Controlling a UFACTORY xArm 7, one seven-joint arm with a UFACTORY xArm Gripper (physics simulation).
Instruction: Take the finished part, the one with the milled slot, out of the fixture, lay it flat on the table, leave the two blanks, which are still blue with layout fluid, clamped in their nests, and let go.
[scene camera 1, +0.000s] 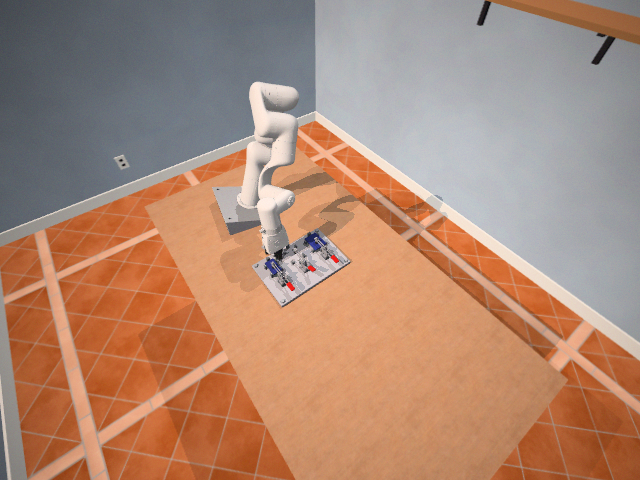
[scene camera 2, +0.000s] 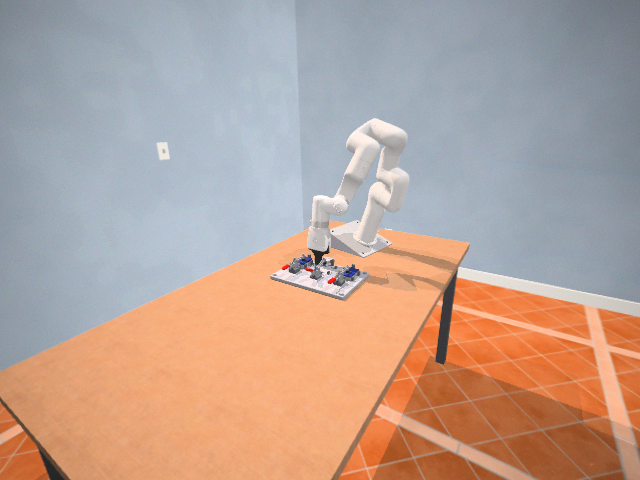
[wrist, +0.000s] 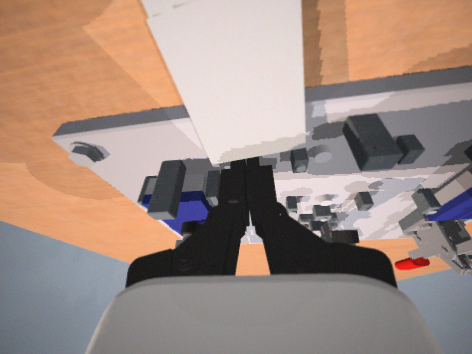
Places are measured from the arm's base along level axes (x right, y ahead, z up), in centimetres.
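Pixels of known places: gripper, fingertip midpoint: (scene camera 1: 279, 257) (scene camera 2: 317, 264) (wrist: 247, 163); arm's base at its link origin: (scene camera 1: 250, 201) (scene camera 2: 364, 238).
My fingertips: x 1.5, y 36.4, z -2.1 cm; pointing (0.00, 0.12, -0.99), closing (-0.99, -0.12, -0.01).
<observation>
Ahead of a thing's pixels: the offset from my fingertips to its middle. Level surfaces: height alone.
My gripper (scene camera 1: 279, 254) (scene camera 2: 317, 258) (wrist: 247, 163) is shut and points down by the rear of the fixture plate, between the left and middle nests. One blue blank {dx +4.4, dy +4.3, dz +1.4 cm} (scene camera 1: 272, 266) (scene camera 2: 305, 260) (wrist: 187, 212) sits in the left nest beside the fingers. The other blue blank {dx -17.3, dy +0.9, dz +1.2 cm} (scene camera 1: 315, 240) (scene camera 2: 351, 272) (wrist: 456, 204) sits in the right nest. No blue shows in the middle nest, and I cannot make out the slotted part there. In the wrist view a large pale slab {dx +0.6, dy -6.3, dz -0.2 cm} (wrist: 245, 85) hangs in front of and covers the fingertips; I cannot tell whether it is the finished part.
The fixture plate {dx -7.1, dy +7.1, dz -0.9 cm} (scene camera 1: 310, 282) (scene camera 2: 310, 284) (wrist: 130, 140) stands on the wooden table {dz -1.7 cm} (scene camera 1: 392, 335) (scene camera 2: 217, 356). Toggle clamps with red handles (scene camera 1: 290, 286) (scene camera 2: 331, 280) (wrist: 412, 263) line its front side. The robot's base (scene camera 1: 227, 204) (scene camera 2: 356, 246) stands behind it.
</observation>
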